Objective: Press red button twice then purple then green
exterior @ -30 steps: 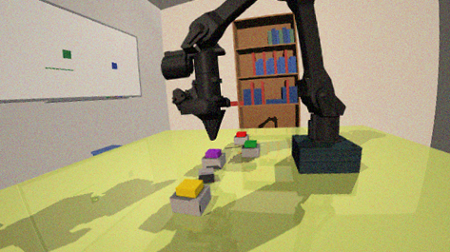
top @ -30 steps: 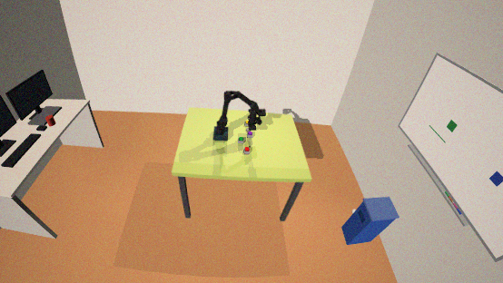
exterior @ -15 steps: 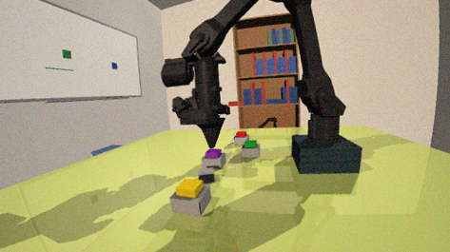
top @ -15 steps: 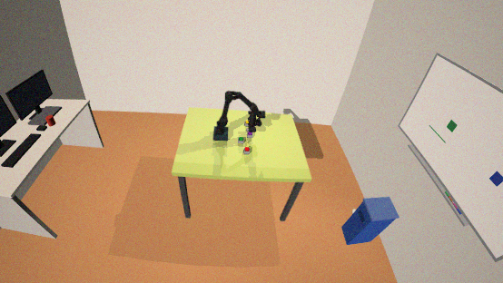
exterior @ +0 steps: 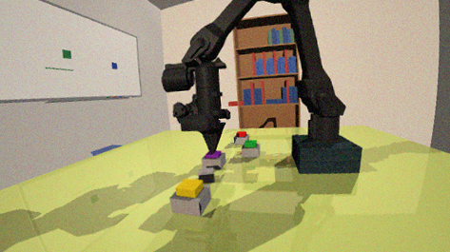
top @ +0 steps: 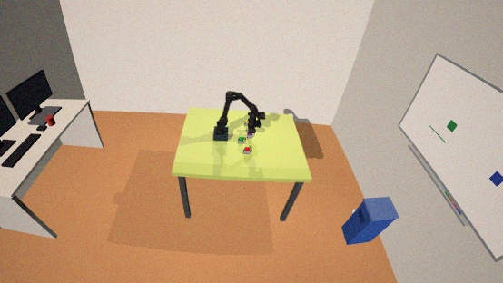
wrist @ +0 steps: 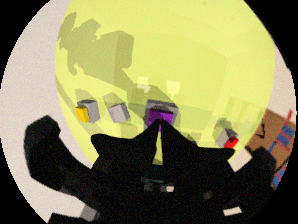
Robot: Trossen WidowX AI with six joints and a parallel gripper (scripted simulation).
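Now: gripper tip 1 cm above the purple button. Also, from my gripper tip: green button (8 cm behind, 9 cm to the right); then small dark block (2 cm behind, 8 cm to the left, 2 cm below); then yellow button (3 cm behind, 16 cm to the left).
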